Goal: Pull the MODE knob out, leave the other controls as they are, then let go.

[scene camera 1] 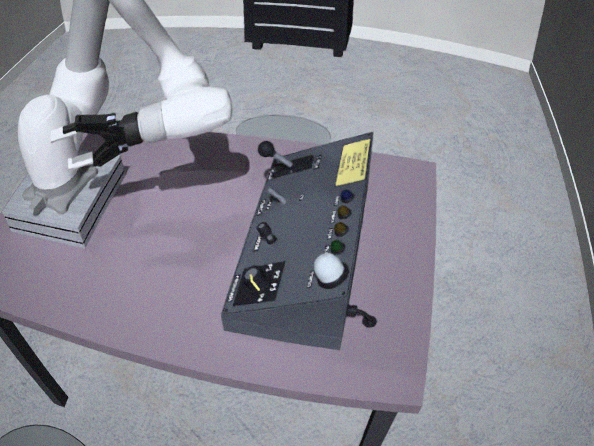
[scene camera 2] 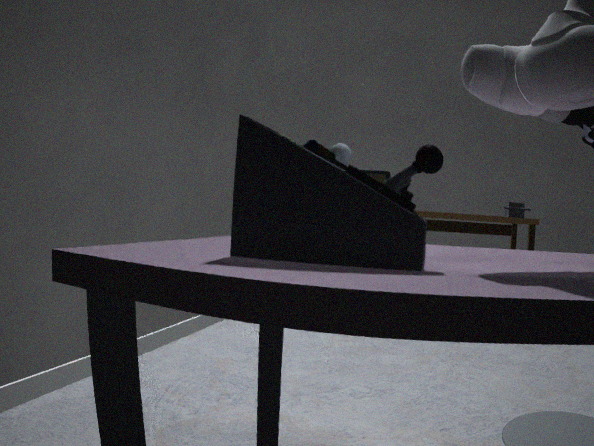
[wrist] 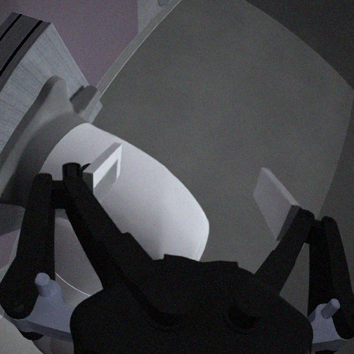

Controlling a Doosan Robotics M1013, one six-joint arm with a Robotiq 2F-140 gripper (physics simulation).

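Pixels of known places: gripper, fingertip midpoint: (scene camera 1: 60, 151); arm's base, origin of the base link: (scene camera 1: 59, 185).
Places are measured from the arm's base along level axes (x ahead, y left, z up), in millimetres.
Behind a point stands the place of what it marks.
The dark control panel (scene camera 1: 300, 240) @(z 49, x 702, y 15 mm) (scene camera 2: 320, 215) @(z -20, x 645, y 339 mm) stands on the table. A large white round knob (scene camera 1: 329, 268) @(z 132, x 798, y -99 mm) (scene camera 2: 341, 153) @(z 114, x 778, y -60 mm) stands on its face; the small label beside it is too blurred to tell whether it reads MODE. A dark selector with a yellow pointer (scene camera 1: 252, 275) @(z 48, x 647, y -104 mm), a small black control (scene camera 1: 266, 232) @(z 48, x 628, y 12 mm), a grey toggle (scene camera 1: 276, 196) @(z 34, x 601, y 133 mm) and a lever with a black ball (scene camera 1: 266, 148) @(z 78, x 534, y 234 mm) (scene camera 2: 430, 159) @(z 63, x 522, y 266 mm) are other controls. My gripper (scene camera 1: 71, 149) @(z 195, x 124, y -58 mm) (wrist: 190, 170) is wide open and empty, far from the panel, beside the arm's white base. A bit of it shows at the right edge in scene camera 2.
Several small coloured buttons (scene camera 1: 340, 229) @(z 107, x 782, y 21 mm) and a yellow label (scene camera 1: 353, 162) @(z 92, x 744, y 245 mm) are on the panel. A black cable fitting (scene camera 1: 369, 320) @(z -72, x 883, y -44 mm) sticks out behind it. The arm's base stands on a grey block (scene camera 1: 45, 225) @(z -18, x 43, y -129 mm) on the purple table (scene camera 1: 165, 300) @(z -80, x 446, y -157 mm) (scene camera 2: 480, 255) @(z -80, x 458, y -31 mm).
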